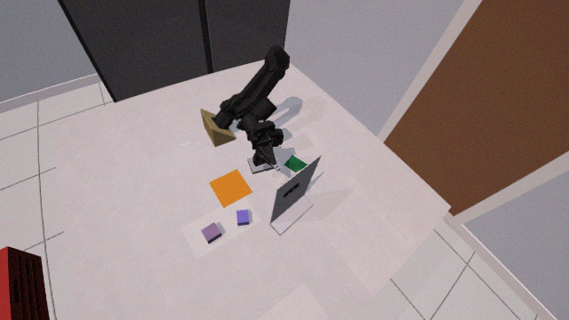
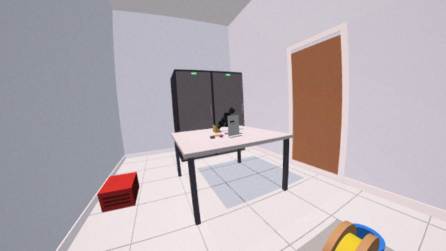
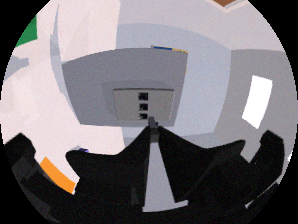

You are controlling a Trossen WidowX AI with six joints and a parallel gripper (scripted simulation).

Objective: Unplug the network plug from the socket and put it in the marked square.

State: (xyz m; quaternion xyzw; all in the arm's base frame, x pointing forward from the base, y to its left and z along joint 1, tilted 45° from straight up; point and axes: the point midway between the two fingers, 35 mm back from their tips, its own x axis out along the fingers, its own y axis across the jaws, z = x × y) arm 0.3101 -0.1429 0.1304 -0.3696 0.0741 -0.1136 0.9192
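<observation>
My gripper tip is now 110 mm past the orange square, 100 mm to the left of it and 200 mm above it. From my gripper tip the other things lie so: grey square: 130 mm behind, 60 mm to the left, 190 mm below; then network plug: right at my gripper tip; then upright panel: 90 mm ahead, 80 mm below.
</observation>
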